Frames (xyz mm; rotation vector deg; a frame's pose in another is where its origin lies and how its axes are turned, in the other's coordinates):
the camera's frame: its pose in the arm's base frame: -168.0 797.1 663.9 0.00 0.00 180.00
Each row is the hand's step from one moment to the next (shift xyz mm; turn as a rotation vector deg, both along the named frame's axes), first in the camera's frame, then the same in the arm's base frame.
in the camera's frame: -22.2 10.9 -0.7 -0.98 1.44 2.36
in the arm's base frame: 22.2 -10.9 -0.7 0.98 -1.44 2.36
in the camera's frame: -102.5 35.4 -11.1 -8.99 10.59 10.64
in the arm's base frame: 102.5 -35.4 -11.1 8.99 -10.59 10.64
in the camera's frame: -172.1 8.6 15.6 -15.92 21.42 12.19
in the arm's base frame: 172.1 -8.6 15.6 15.92 -21.42 12.19
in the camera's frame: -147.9 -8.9 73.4 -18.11 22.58 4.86
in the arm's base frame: 147.9 8.9 73.4 18.11 -22.58 4.86
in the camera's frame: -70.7 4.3 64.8 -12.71 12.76 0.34
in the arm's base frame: 70.7 -4.3 64.8 12.71 -12.76 0.34
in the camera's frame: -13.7 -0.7 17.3 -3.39 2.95 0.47
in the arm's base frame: 13.7 0.7 17.3 3.39 -2.95 0.47
